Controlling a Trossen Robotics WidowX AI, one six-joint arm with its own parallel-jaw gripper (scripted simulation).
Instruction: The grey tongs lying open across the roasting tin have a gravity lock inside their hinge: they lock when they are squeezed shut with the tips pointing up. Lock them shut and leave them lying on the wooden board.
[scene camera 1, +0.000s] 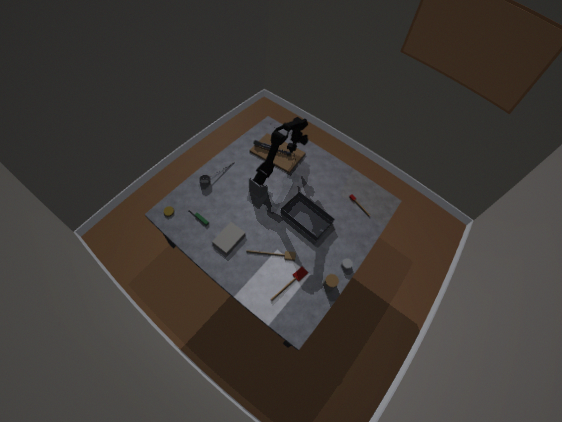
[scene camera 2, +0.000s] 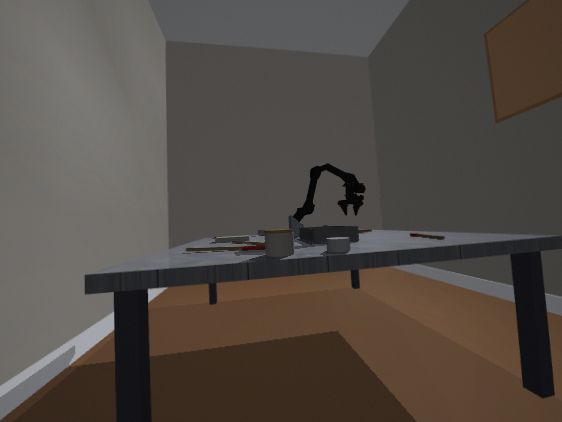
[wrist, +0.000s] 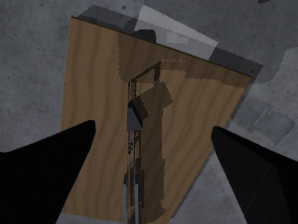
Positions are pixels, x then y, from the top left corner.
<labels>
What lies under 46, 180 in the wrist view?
My gripper.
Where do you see a lidded canister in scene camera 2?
At 280, 242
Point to a wooden board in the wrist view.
At 180, 98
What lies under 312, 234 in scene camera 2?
A roasting tin.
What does my gripper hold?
Nothing.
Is my gripper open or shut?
Open.
</labels>
